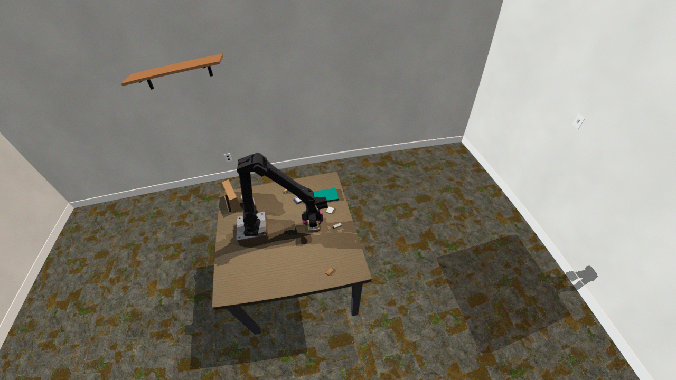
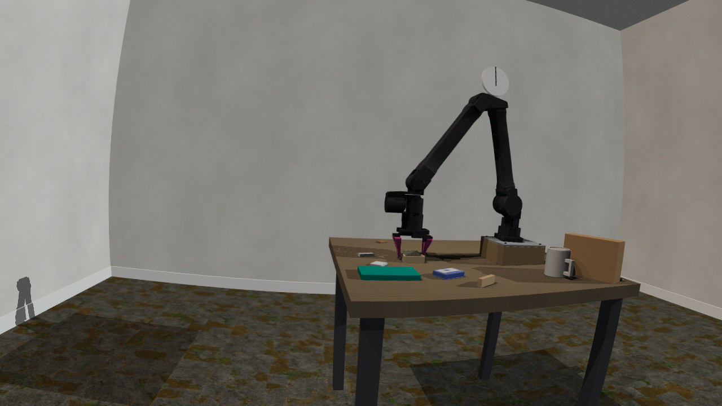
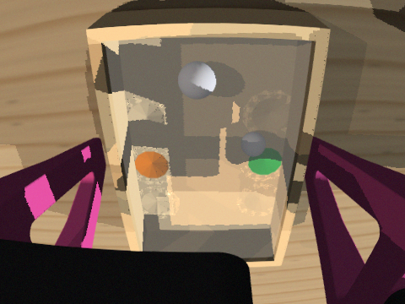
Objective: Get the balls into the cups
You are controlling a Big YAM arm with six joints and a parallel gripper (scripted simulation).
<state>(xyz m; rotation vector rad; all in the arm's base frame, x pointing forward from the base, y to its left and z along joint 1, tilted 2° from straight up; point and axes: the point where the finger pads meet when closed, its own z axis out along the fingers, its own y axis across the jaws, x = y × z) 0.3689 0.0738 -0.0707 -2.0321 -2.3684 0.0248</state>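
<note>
Now: hand 1 cm above the wooden puzzle. The rest, counted from my hand: white mug: 47 cm behind, 19 cm to the left, 4 cm above; wooden block: 19 cm behind, 31 cm to the left; teal flat block: 8 cm ahead, 24 cm to the left, 1 cm below.
</note>
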